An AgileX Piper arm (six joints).
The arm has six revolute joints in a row. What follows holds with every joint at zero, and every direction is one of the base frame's.
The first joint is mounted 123 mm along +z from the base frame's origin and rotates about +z.
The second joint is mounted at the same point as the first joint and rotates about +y.
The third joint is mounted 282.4 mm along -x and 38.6 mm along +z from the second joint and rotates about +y.
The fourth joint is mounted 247.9 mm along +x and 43.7 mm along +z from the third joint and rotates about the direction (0.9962, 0, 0.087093).
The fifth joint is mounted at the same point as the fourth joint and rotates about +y.
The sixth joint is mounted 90.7 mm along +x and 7.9 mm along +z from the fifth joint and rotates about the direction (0.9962, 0, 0.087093).
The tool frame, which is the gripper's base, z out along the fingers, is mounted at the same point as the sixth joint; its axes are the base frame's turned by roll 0, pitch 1.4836 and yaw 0 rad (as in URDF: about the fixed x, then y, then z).
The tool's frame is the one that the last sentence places.
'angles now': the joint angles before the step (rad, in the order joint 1, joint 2, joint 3, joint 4, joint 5, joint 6). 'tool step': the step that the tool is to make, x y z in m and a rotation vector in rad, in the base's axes. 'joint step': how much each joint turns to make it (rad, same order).
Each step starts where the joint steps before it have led.
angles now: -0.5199 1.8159 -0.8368 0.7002 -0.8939 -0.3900
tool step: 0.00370 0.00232 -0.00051 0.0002 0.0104 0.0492
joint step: 0.0000 0.0000 0.0000 -0.0541 0.0239 0.0200
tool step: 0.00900 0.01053 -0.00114 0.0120 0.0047 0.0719
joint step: 0.0273 0.0000 0.0000 -0.0488 0.0281 0.0294
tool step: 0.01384 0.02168 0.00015 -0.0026 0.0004 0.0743
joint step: 0.0696 0.0000 0.0000 -0.0064 -0.0001 0.0018
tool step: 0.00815 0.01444 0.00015 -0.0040 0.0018 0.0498
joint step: 0.0444 0.0000 0.0000 -0.0070 0.0001 0.0000
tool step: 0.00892 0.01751 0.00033 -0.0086 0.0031 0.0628
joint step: 0.0515 0.0000 0.0000 -0.0146 -0.0001 0.0001
